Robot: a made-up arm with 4 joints.
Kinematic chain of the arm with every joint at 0, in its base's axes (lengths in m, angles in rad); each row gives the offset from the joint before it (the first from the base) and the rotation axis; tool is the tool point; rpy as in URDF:
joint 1: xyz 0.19 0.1 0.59 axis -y
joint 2: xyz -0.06 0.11 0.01 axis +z
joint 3: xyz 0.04 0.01 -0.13 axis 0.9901 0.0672 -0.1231
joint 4: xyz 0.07 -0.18 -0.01 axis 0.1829 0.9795 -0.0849
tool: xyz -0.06 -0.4 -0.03 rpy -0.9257 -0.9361 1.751
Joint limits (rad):
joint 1: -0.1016..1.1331
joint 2: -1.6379..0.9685
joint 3: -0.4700..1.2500
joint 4: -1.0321..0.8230
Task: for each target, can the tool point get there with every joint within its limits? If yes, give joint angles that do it. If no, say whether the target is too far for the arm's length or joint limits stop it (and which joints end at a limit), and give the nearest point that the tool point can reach.
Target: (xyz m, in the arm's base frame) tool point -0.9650 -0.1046 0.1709
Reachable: no: too far | nearest point -0.4217 0.0532 0.3254 | short by 0.586 m
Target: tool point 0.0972 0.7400 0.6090
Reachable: no: joint limits stop it (at a limit: joint 2, joint 3, joint 4) | nearest point -0.3832 0.2162 0.7074 | short by 0.718 m
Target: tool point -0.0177 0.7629 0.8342
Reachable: no: joint limits stop it (at a limit: joint 1, joint 2, joint 3, joint 4) | nearest point -0.3710 0.2162 0.7561 | short by 0.656 m
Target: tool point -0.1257 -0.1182 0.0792
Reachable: yes | joints 0.0349 -0.6795 0.6509 0.0732
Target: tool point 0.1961 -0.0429 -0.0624
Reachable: yes | joints 0.2393 -0.3449 1.0512 -0.6229
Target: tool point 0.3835 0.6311 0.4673
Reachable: no: joint limits stop it (at a limit: joint 1, joint 2, joint 3, joint 4) | nearest point 0.7020 0.3112 0.1367 | short by 0.560 m
